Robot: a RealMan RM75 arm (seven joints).
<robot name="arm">
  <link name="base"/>
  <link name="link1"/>
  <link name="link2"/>
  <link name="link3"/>
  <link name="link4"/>
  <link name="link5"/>
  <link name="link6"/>
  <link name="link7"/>
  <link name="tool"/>
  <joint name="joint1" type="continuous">
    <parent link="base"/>
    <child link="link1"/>
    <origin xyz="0 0 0.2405"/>
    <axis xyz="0 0 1"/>
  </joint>
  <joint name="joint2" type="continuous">
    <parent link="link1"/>
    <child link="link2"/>
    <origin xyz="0 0 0"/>
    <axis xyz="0 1 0"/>
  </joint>
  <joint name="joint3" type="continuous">
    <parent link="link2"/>
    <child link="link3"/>
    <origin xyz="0 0 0.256"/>
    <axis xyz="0 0 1"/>
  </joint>
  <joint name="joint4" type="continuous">
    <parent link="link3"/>
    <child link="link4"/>
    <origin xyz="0 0 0"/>
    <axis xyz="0 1 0"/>
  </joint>
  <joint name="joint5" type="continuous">
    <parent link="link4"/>
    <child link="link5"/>
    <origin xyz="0 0 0.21"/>
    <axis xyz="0 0 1"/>
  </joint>
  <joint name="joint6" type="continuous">
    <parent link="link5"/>
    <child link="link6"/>
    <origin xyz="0 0 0"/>
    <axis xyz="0 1 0"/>
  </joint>
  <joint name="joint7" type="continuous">
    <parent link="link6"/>
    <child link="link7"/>
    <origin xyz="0 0 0.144"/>
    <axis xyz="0 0 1"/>
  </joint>
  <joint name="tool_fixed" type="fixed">
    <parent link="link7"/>
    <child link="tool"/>
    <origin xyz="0 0 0"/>
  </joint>
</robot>
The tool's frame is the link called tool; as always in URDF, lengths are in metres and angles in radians. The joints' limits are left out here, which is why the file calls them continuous.
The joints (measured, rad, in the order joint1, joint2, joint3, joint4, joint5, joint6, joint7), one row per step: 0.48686, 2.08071, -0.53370, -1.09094, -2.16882, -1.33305, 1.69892; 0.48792, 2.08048, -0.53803, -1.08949, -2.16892, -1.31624, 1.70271; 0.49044, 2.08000, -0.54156, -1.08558, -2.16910, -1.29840, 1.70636; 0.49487, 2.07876, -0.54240, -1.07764, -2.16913, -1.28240, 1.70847; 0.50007, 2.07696, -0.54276, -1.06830, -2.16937, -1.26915, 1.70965; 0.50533, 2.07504, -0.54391, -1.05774, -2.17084, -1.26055, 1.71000; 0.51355, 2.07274, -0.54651, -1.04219, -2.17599, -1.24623, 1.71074; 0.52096, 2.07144, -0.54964, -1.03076, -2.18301, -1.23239, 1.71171; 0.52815, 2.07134, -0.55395, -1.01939, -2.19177, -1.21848, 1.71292; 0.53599, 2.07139, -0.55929, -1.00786, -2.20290, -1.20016, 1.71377; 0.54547, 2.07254, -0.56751, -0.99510, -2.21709, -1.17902, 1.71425; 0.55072, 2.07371, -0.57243, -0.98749, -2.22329, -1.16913, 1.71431; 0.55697, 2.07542, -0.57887, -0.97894, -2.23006, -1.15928, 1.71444; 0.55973, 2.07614, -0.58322, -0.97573, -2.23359, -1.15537, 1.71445; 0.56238, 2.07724, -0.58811, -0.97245, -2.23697, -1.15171, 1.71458
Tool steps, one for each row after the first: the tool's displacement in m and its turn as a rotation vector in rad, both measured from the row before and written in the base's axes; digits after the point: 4 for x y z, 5 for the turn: 0.0005, 0.0019, 0.0006, 0.01020, -0.00354, -0.00669; 0.0004, 0.0023, 0.0003, 0.01030, -0.00232, -0.00702; 0.0005, 0.0024, 0.0001, 0.00875, 0.00021, -0.00642; 0.0003, 0.0023, -0.0002, 0.00602, 0.00076, -0.00493; 0.0001, 0.0019, -0.0011, 0.00010, 0.00091, -0.00320; 0.0003, 0.0029, -0.0020, -0.00084, -0.00140, -0.00583; 0.0001, 0.0026, -0.0017, -0.00045, -0.00465, -0.00516; 0.0001, 0.0024, -0.0025, -0.00268, -0.00558, -0.00553; 0.0003, 0.0028, -0.0025, -0.00094, -0.00968, -0.00662; -0.0002, 0.0033, -0.0036, -0.00342, -0.01335, -0.00579; -0.0005, 0.0017, -0.0025, -0.00359, -0.00518, -0.00174; -0.0010, 0.0018, -0.0033, -0.00592, -0.00542, -0.00058; -0.0007, 0.0008, -0.0016, -0.00396, -0.00383, 0.00078; -0.0008, 0.0007, -0.0019, -0.00474, -0.00346, 0.00098
